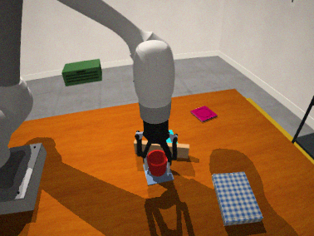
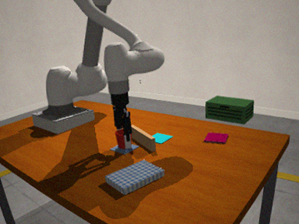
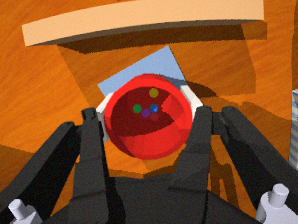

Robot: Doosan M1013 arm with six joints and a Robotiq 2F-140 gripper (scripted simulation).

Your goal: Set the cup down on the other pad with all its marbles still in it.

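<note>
Right now the pad is 5 cm below my hand. The rest, counted from my hand: red cup: 2 cm below; then wooden rail: 8 cm to the left, 3 cm ahead, 2 cm below; then blue checked box: 22 cm ahead, 18 cm to the right, 3 cm below.
</note>
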